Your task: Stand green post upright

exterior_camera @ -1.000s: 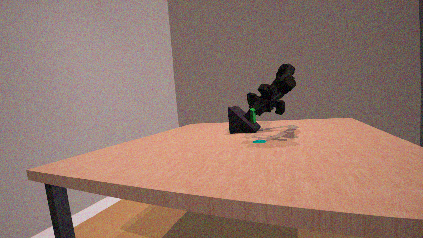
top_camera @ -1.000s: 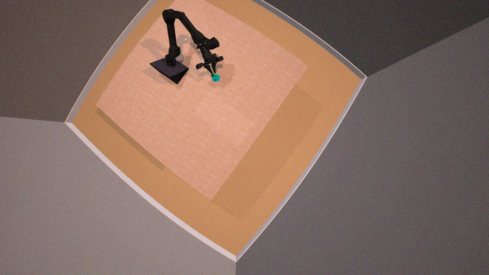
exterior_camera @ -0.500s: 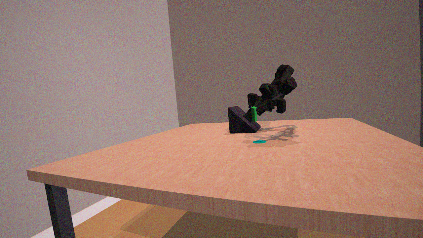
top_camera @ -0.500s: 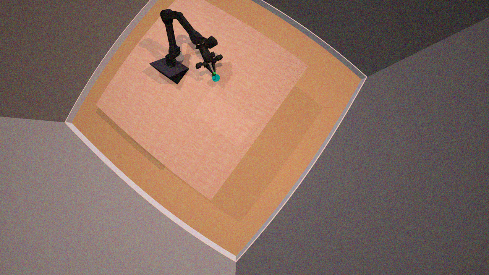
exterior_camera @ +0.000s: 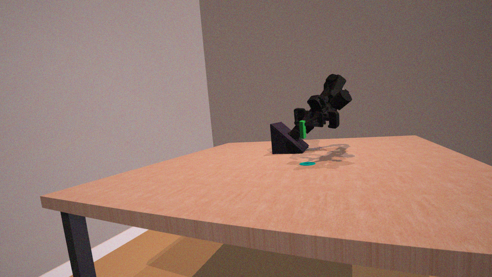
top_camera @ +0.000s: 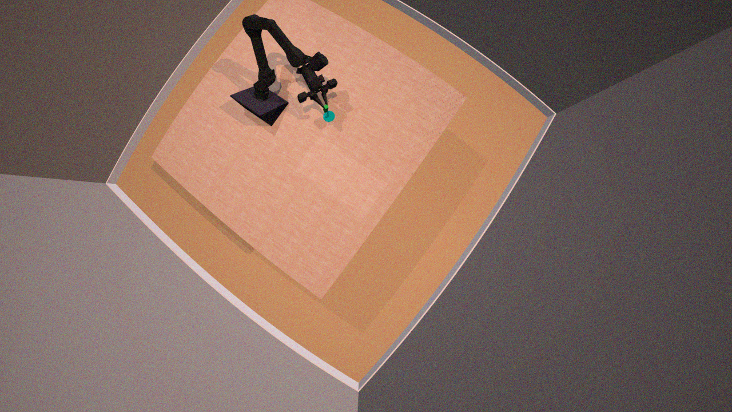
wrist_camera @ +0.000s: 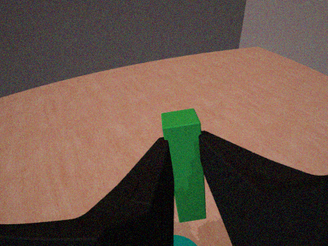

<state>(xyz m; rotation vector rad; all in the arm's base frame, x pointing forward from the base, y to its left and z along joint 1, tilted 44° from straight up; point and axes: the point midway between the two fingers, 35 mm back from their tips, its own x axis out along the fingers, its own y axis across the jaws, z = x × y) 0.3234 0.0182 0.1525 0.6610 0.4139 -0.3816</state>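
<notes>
Right now the cyan circle is 150 mm below my gripper tip, 10 mm to the left of it and 10 mm behind it. Round my gripper tip: green post 20 mm below.
</notes>
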